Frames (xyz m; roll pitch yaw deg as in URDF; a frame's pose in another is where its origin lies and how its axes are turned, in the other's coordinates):
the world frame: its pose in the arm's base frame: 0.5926 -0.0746 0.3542 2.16 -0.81 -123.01
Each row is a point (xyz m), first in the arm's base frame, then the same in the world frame.
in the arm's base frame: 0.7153 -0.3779 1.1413
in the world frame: 0.1986 0.2975 0.7737
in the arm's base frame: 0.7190 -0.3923 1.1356
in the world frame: 0.2086 0.3082 0.7675
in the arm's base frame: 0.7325 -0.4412 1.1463
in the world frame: 0.2424 0.3465 0.7762
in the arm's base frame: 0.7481 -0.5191 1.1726
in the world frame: 0.2996 0.4030 0.7996
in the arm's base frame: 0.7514 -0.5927 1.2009
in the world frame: 0.3599 0.4468 0.8254
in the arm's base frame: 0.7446 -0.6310 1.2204
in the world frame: 0.3960 0.4627 0.8438
